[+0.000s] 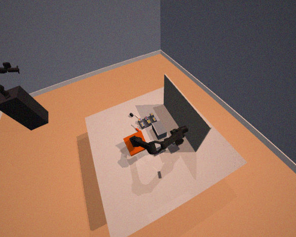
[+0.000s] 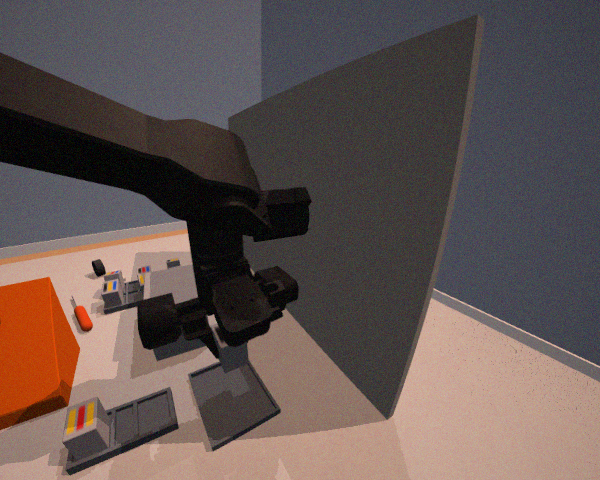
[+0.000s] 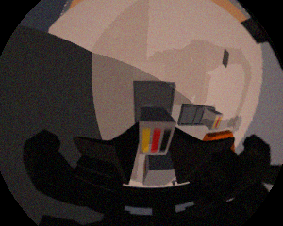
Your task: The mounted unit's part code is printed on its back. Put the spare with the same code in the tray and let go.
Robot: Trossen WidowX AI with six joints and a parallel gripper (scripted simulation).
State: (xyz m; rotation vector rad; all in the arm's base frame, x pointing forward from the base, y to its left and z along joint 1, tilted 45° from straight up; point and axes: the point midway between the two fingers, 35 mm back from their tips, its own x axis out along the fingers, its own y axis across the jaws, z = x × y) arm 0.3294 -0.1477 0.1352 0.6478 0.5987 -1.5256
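The flat grey tray lies 8 cm below my gripper tip and 1 cm behind it. Also, from my gripper tip: rack (15 cm behind, 8 cm below, 2 cm to the left); spare (2 cm above); grey mounted unit (21 cm to the left, 4 cm behind, 3 cm below).
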